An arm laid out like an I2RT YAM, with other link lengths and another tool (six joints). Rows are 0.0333 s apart.
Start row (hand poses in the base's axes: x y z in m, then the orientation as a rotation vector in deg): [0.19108 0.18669 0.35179 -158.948 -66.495 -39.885]
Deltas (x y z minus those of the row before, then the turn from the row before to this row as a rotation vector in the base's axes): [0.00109 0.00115 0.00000 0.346 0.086 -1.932]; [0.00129 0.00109 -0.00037 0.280 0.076 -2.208]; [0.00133 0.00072 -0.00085 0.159 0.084 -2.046]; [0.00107 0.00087 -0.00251 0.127 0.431 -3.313]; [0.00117 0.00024 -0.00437 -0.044 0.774 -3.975]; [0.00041 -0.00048 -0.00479 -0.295 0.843 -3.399]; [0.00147 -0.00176 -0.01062 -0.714 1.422 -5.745]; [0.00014 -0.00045 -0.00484 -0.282 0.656 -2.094]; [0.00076 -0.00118 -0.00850 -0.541 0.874 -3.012]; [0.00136 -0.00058 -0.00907 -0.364 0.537 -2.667]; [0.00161 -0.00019 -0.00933 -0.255 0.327 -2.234]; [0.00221 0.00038 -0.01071 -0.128 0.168 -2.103]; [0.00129 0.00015 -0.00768 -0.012 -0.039 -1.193]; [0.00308 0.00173 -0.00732 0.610 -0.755 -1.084]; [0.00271 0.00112 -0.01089 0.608 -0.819 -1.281]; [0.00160 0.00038 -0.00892 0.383 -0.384 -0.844]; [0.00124 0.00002 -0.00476 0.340 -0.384 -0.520]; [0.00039 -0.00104 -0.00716 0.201 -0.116 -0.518]
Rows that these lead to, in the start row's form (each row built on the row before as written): [0.19217 0.18784 0.35179 -160.141 -63.713 -40.063]; [0.19346 0.18893 0.35142 -161.546 -60.587 -40.244]; [0.19479 0.18965 0.35057 -162.883 -57.725 -40.345]; [0.19586 0.19052 0.34806 -165.077 -53.076 -40.001]; [0.19703 0.19076 0.34369 -167.732 -47.495 -39.102]; [0.19744 0.19028 0.33890 -170.101 -42.771 -37.956]; [0.19891 0.18852 0.32828 172.049 34.327 35.480]; [0.19905 0.18807 0.32344 172.312 31.177 34.270]; [0.19981 0.18689 0.31494 172.420 26.678 32.562]; [0.20117 0.18631 0.30587 172.418 22.686 31.439]; [0.20278 0.18612 0.29654 172.343 19.342 30.692]; [0.20499 0.18650 0.28583 172.269 16.178 30.226]; [0.20628 0.18665 0.27815 172.214 14.368 30.176]; [0.20936 0.18838 0.27083 172.499 12.555 31.377]; [0.21207 0.18950 0.25994 172.719 10.430 32.655]; [0.21367 0.18988 0.25102 172.883 9.038 33.258]; [0.21491 0.18990 0.24626 173.027 8.145 33.877]; [0.21530 0.18886 0.23910 173.123 7.302 34.059]
